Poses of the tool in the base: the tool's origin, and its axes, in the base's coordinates. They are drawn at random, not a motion.
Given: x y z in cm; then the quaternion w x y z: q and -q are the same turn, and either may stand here.
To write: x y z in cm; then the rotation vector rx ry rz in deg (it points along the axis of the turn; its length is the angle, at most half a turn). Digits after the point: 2 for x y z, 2 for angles.
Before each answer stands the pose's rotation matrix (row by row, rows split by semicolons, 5 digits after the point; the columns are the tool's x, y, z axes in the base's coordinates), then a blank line. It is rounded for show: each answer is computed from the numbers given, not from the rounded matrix.
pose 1, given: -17.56 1.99 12.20 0.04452 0.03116 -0.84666 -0.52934
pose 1, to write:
-0.99409 -0.00563 -0.10838; -0.09990 0.43765 0.89358; 0.04240 0.89913 -0.43563

-17.56 1.99 12.20 5.46 -148.23 -92.67
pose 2, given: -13.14 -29.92 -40.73 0.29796 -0.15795 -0.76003 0.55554
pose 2, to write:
-0.77254 -0.09096 -0.62841; 0.57115 0.33285 -0.75033; 0.27742 -0.93858 -0.20519

-13.14 -29.92 -40.73 -24.05 -115.71 84.58
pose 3, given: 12.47 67.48 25.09 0.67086 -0.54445 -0.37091 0.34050
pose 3, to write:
0.49297 -0.05297 -0.86843; 0.86075 0.17526 0.47791; 0.12689 -0.98310 0.13199

12.47 67.48 25.09 -70.28 -47.88 43.96
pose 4, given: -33.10 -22.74 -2.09 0.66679 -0.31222 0.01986 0.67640
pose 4, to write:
0.08418 -0.91443 -0.39589; 0.88963 -0.10999 0.44324; -0.44886 -0.38950 0.80425

-33.10 -22.74 -2.09 -40.37 2.57 87.46
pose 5, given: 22.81 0.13 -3.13 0.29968 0.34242 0.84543 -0.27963
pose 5, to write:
-0.58588 0.74658 0.31521; 0.41138 0.60911 -0.67805; -0.69822 -0.26758 -0.66400

22.81 0.13 -3.13 52.09 128.60 -42.54
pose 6, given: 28.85 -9.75 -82.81 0.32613 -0.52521 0.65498 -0.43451
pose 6, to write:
-0.23559 -0.40459 0.88363; -0.97141 0.07071 -0.22662; 0.02920 -0.91176 -0.40968

28.85 -9.75 -82.81 -78.86 98.34 -65.24
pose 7, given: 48.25 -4.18 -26.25 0.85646 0.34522 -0.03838 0.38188
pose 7, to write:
0.70539 -0.68062 0.19792; 0.62763 0.46998 -0.62064; 0.32941 0.56202 0.75870

48.25 -4.18 -26.25 41.57 -4.62 45.98
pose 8, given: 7.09 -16.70 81.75 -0.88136 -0.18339 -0.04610 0.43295
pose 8, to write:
0.62086 0.78008 -0.07754; -0.74626 0.55784 -0.36318; -0.24006 0.28335 0.92849

7.09 -16.70 81.75 21.89 5.50 -51.67
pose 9, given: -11.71 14.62 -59.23 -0.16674 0.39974 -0.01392 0.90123
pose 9, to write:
-0.62481 0.28941 0.72515; -0.31167 -0.94401 0.10821; 0.71587 -0.15839 0.68003

-11.71 14.62 -59.23 -65.19 2.27 -146.98
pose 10, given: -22.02 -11.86 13.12 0.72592 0.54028 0.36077 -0.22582
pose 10, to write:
0.63771 0.71768 0.27976; 0.06198 0.31421 -0.94733; -0.76778 0.62145 0.15590

-22.02 -11.86 13.12 68.27 45.59 -28.53
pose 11, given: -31.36 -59.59 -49.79 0.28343 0.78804 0.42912 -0.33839
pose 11, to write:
0.40269 0.86815 -0.29008; 0.48451 -0.47104 -0.73713; -0.77659 0.15629 -0.61032

-31.36 -59.59 -49.79 120.85 65.81 -51.90
